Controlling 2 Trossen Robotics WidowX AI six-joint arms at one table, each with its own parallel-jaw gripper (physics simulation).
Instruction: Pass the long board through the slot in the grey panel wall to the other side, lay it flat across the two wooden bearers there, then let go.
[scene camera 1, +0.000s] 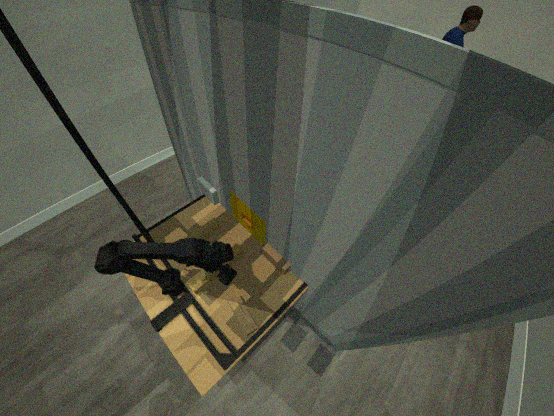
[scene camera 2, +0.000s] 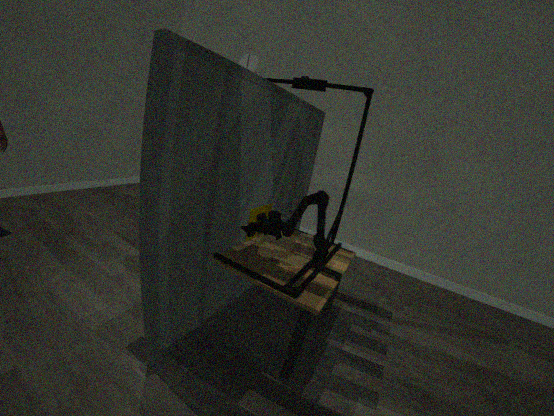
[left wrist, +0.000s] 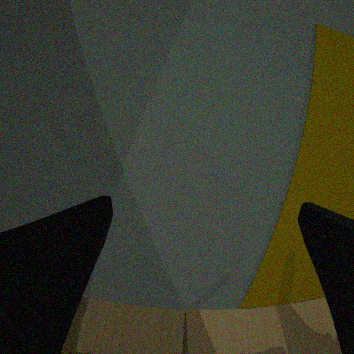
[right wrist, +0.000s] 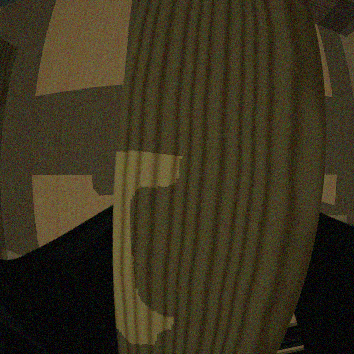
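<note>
The long board (right wrist: 220, 125) runs up through the right wrist view, with lengthwise grain. My right gripper (right wrist: 200, 204) (scene camera 1: 227, 274) is shut on it, one finger against each side. How high it is held is hard to tell. The grey panel wall (scene camera 1: 330, 150) (scene camera 2: 200, 175) (left wrist: 190, 125) crosses the scene. A yellow plate (scene camera 1: 256, 229) (scene camera 2: 261, 211) (left wrist: 332, 125) is at its foot, with a small reddish slot in scene camera 1. My left gripper (left wrist: 209, 210) (scene camera 2: 245, 228) is open and empty, facing the wall beside the yellow plate. The bearers cannot be made out in scene camera 2.
In scene camera 1 a black pole (scene camera 1: 75, 130) rises beside the right arm, and a pale block (scene camera 1: 207, 187) is at the wall's foot. A black frame (scene camera 2: 357, 145) stands behind the left arm. Black rails edge both tables. Shadows blur the table tops.
</note>
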